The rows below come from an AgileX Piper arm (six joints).
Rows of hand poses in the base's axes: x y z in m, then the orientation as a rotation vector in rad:
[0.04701, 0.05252, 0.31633, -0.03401, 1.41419, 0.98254]
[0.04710, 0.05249, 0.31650, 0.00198, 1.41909, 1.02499]
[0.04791, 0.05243, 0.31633, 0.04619, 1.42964, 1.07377]
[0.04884, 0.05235, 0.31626, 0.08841, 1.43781, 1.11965]
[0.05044, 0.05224, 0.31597, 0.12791, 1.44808, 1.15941]
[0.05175, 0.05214, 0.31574, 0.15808, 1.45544, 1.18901]
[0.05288, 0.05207, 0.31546, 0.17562, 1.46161, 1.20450]
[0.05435, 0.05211, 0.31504, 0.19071, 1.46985, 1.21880]
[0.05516, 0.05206, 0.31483, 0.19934, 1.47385, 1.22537]
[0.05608, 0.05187, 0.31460, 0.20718, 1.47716, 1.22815]
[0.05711, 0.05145, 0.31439, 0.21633, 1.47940, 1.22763]
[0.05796, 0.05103, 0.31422, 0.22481, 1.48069, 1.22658]
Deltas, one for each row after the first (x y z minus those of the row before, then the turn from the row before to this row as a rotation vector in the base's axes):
[0.00009, -0.00003, 0.00017, 0.04167, 0.02694, 0.01143]
[0.00081, -0.00006, -0.00017, 0.04706, 0.03679, 0.01310]
[0.00093, -0.00008, -0.00007, 0.04482, 0.03390, 0.01209]
[0.00160, -0.00011, -0.00029, 0.03871, 0.03365, 0.01023]
[0.00131, -0.00010, -0.00023, 0.02908, 0.02539, 0.00744]
[0.00113, -0.00007, -0.00028, 0.01507, 0.01603, 0.00381]
[0.00147, 0.00004, -0.00042, 0.01227, 0.01633, 0.00494]
[0.00081, -0.00005, -0.00021, 0.00637, 0.00850, 0.00151]
[0.00092, -0.00019, -0.00023, 0.00410, 0.00691, -0.00093]
[0.00103, -0.00042, -0.00021, 0.00328, 0.00614, -0.00420]
[0.00085, -0.00042, -0.00017, 0.00303, 0.00498, -0.00453]

